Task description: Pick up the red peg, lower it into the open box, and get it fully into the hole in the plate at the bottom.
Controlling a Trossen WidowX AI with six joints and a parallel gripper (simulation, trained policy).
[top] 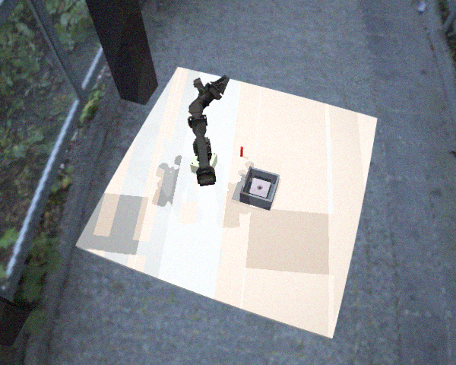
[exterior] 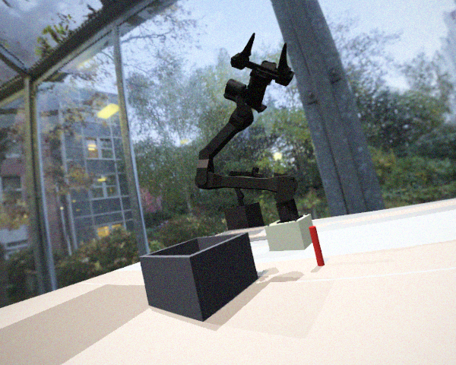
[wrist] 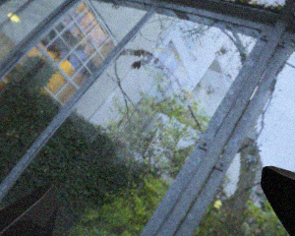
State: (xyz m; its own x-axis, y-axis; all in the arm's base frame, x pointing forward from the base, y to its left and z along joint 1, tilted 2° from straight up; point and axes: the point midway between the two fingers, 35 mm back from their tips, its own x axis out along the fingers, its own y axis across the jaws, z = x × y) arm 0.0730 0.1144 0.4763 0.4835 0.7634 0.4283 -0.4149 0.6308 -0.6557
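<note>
Right now my gripper tip is 70 mm short of the red peg and 530 mm above it. Round my gripper tip: dark box: 230 mm ahead, 180 mm to the right, 550 mm below.
</note>
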